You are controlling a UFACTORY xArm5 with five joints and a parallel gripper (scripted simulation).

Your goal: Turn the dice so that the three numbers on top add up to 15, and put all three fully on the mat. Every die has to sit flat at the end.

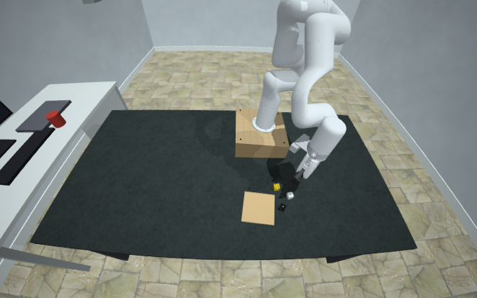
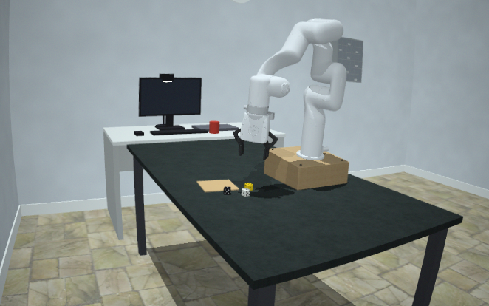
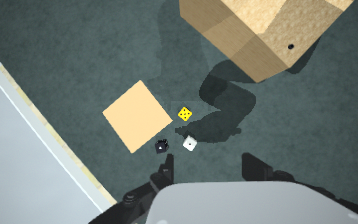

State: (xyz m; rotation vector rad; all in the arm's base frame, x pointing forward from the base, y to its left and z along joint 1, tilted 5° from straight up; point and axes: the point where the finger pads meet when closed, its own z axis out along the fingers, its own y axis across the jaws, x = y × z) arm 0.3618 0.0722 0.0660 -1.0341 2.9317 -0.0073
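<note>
Right now my hand is 150 mm above the white die, 20 mm short of it and 10 mm to the left of it. Also, from my hand: black die (150 mm below, 70 mm ahead, 60 mm to the right); tan mat (160 mm to the right, 160 mm below, 60 mm ahead); yellow die (150 mm below, 70 mm to the right, 30 mm behind).
</note>
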